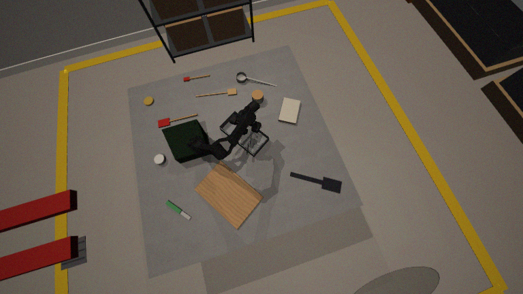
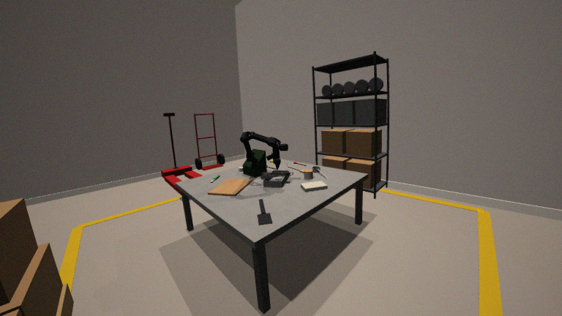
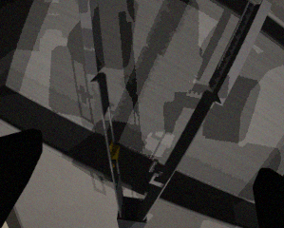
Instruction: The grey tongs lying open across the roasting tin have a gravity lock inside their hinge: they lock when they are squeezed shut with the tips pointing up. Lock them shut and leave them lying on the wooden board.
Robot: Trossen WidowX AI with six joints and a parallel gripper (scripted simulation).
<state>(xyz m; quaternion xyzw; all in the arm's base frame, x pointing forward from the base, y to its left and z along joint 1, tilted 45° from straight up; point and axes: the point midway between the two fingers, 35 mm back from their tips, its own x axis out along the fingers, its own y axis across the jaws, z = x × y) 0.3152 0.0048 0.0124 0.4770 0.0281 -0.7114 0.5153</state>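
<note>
Right now my gripper tip is 20 mm past the roasting tin, 10 mm to the right of it and 100 mm above it. From my gripper tip the other things lie so: wooden board: 220 mm behind, 330 mm to the right, 120 mm below; then white block: 330 mm ahead, 80 mm to the left, 110 mm below; then red spatula: 460 mm behind, 280 mm to the left, 120 mm below.
</note>
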